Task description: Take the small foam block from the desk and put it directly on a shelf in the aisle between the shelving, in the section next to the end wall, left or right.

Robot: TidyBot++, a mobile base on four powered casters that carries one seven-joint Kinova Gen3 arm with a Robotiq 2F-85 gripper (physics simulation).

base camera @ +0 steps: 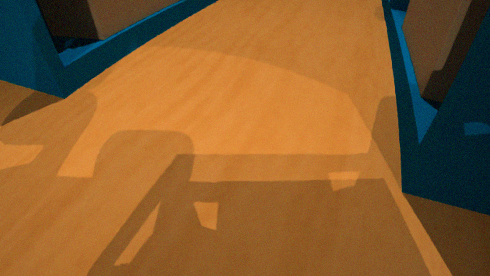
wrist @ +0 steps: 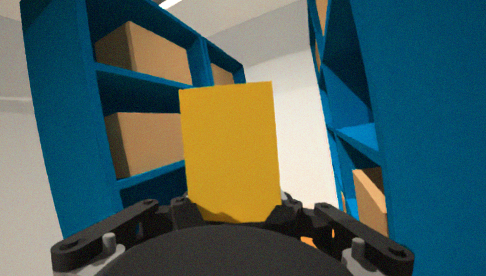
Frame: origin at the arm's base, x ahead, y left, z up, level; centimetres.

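Where they show: gripper, between the fingertips: [wrist: 237, 196].
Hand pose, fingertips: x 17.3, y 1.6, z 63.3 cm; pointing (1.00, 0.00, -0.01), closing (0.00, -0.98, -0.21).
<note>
After its pixels a point has its place.
The yellow foam block [wrist: 232, 150] {x 13.0, y 1.0, z 67.7 cm} stands upright between the fingers of my gripper [wrist: 237, 196] {x 17.3, y 1.6, z 63.3 cm}, which is shut on it. Blue shelving [wrist: 52, 120] {x 74.5, y 78.3, z 89.1 cm} [base camera: 120, 55] {x 85.7, y 42.2, z -38.5 cm} stands on the left of the aisle, with cardboard boxes on its shelves. More blue shelving [wrist: 425, 120] {x 31.7, y -32.1, z 64.6 cm} [base camera: 450, 165] {x 32.8, y -29.3, z -31.3 cm} stands on the right, its near side panel close in the wrist view. The white end wall [wrist: 297, 120] {x 218.9, y -65.5, z 69.5 cm} shows between the two, behind the block. The block is held in the air, apart from the shelves. The desk does not show in either view.
Cardboard boxes [wrist: 162, 55] {x 106.0, y 36.4, z 120.1 cm} [wrist: 150, 140] {x 87.8, y 43.5, z 73.1 cm} sit in the left shelving, and another box [wrist: 370, 200] {x 59.7, y -37.3, z 38.3 cm} sits low on the right. In the base camera view, boxes [base camera: 125, 17] {x 94.1, y 41.0, z -28.7 cm} [base camera: 435, 40] {x 56.3, y -36.0, z -21.8 cm} stand on the bottom shelves. The wooden floor [base camera: 260, 115] {x 54.8, y -1.8, z -39.7 cm} runs between the units, crossed by shadows.
</note>
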